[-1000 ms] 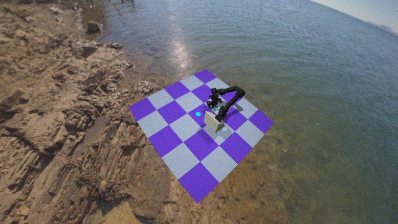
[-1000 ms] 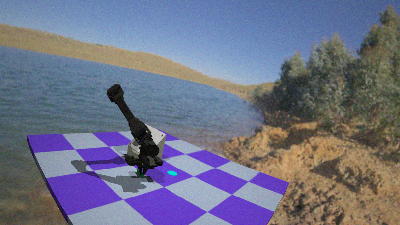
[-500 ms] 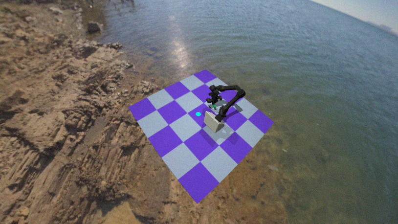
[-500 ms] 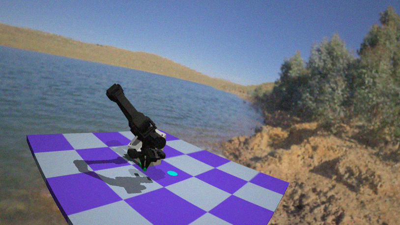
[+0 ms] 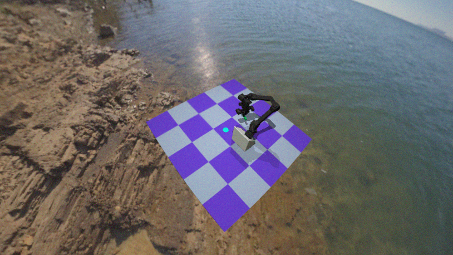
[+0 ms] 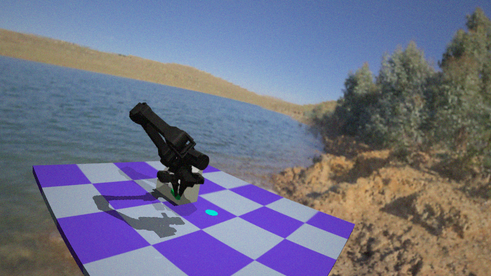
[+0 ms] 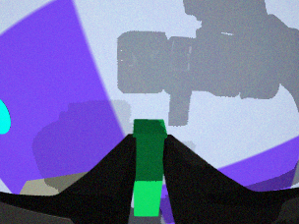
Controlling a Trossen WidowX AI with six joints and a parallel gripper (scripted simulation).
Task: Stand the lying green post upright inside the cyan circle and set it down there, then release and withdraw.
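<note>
Right now the green post is 20 mm behind my gripper tip and 10 mm to the left of it. Round my gripper tip: cyan circle (40 mm ahead, 210 mm to the left, 100 mm below).
</note>
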